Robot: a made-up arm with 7 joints.
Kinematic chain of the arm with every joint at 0, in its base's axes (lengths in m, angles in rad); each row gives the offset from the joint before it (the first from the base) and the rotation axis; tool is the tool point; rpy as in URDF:
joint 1: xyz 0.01 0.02 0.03 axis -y
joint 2: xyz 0 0.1 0 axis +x
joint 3: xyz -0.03 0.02 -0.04 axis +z
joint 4: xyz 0 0.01 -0.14 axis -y
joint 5: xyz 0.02 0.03 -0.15 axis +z
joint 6: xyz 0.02 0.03 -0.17 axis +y
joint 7: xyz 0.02 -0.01 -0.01 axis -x
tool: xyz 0 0.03 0.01 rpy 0.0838 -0.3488 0.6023
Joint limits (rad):
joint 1: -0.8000..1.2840
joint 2: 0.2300..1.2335
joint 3: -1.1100..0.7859
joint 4: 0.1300..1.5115
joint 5: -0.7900..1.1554
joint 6: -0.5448..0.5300
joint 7: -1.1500..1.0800
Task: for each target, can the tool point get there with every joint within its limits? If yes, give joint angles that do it. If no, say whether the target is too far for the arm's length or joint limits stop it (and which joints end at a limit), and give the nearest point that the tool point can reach.
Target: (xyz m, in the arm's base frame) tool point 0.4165 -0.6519 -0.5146
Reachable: no: too far | nearest point 0.2263 -0.0880 -0.2597 | short by 0.647 m
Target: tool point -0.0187 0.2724 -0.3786
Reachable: yes | joints -0.5448 0.6925 -0.9218 0.7427 0.4771 0.2298 -0.7457
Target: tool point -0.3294 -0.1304 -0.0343
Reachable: no: joint limits stop it (at a limit: joint 1, joint 2, joint 3, joint 5, joint 7) | nearest point -0.1090 -0.0668 -0.2648 | short by 0.325 m
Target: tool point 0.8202 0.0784 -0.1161
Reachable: no: too far | nearest point 0.5251 0.1378 -0.0629 | short by 0.306 m
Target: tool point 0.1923 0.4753 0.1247
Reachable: yes | joints 0.5149 1.0598 0.3664 0.8966 -0.5514 -0.3797 -0.7451
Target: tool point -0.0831 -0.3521 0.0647
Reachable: no: joint limits stop it (at a limit: joint 1, joint 2, joint 3, joint 4, joint 5, joint 6, joint 7) | nearest point -0.0076 -0.1188 -0.1971 | short by 0.359 m
